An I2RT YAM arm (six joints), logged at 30 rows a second.
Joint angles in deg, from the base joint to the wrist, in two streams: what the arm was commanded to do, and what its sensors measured. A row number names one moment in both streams.
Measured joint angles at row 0:
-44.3, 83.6, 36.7, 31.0, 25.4, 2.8
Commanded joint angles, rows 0 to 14:
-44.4, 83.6, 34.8, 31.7, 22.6, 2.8
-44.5, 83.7, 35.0, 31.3, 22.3, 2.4
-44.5, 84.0, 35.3, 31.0, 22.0, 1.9
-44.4, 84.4, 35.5, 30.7, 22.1, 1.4
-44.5, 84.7, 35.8, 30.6, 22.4, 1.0
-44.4, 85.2, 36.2, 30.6, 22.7, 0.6
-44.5, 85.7, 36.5, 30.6, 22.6, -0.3
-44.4, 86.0, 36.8, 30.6, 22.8, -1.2
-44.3, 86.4, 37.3, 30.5, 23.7, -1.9
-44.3, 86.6, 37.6, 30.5, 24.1, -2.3
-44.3, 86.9, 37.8, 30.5, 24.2, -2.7
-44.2, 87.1, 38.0, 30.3, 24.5, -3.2
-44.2, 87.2, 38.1, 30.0, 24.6, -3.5
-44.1, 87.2, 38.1, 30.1, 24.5, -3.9
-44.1, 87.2, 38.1, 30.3, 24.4, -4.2
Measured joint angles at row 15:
-44.3, 87.4, 36.8, 28.5, 23.7, -1.3
